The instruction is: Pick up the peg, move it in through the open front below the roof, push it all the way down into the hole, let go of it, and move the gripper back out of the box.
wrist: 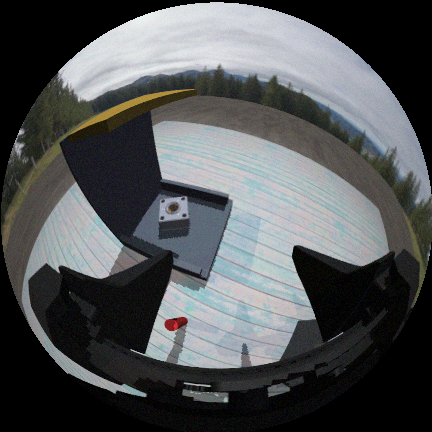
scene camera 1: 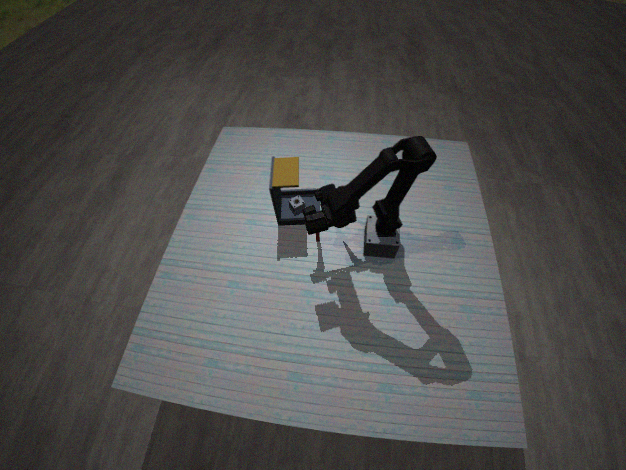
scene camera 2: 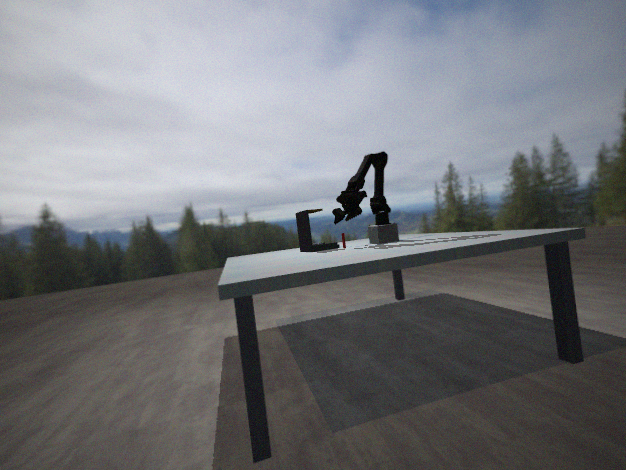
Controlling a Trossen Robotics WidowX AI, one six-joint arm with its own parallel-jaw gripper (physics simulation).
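Seen in the pictures: gripper, between the fingertips: (wrist: 234, 255) (scene camera 2: 340, 222); arm's base, origin of its link: (scene camera 1: 385, 228) (scene camera 2: 383, 224).
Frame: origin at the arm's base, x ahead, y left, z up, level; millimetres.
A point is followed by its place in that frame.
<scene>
The red peg (scene camera 1: 317, 236) {x 245, y -8, z -62 mm} (scene camera 2: 343, 240) {x 248, y -10, z -57 mm} (wrist: 175, 323) {x 240, y -18, z -18 mm} stands upright on the table beside the box. In scene camera 1 its upper part is hidden by the gripper. The dark box (scene camera 1: 275, 207) {x 399, y -84, z 20 mm} (scene camera 2: 304, 232) {x 408, y -145, z 9 mm} (wrist: 115, 175) {x 398, y -139, z 26 mm} has a tall back wall, a low-rimmed floor and a yellow roof (scene camera 1: 285, 172) {x 355, y -158, z 126 mm} (wrist: 135, 111) {x 307, y -125, z 120 mm}. On its floor sits a light square block (scene camera 1: 296, 202) {x 334, y -180, z -72 mm} (wrist: 174, 209) {x 335, y -184, z -77 mm} with a round hole in its top. My gripper (wrist: 234, 255) {x 213, y -87, z 41 mm} is open and empty, above the table and higher than the peg. In the wrist view the peg shows between the fingers, nearer the left one.
The arm's grey base (scene camera 1: 381, 245) {x 20, y 61, z -12 mm} (scene camera 2: 383, 233) {x 45, y 59, z -47 mm} stands on the table (scene camera 1: 303, 364) {x 286, y 442, z -98 mm} (scene camera 2: 404, 258) {x 368, y 612, z -107 mm}, to the right of the peg and the box in both scene views. The box's low rim (wrist: 197, 191) {x 312, y -237, z -71 mm} runs around its floor. Shadows of the arm fall across the table.
</scene>
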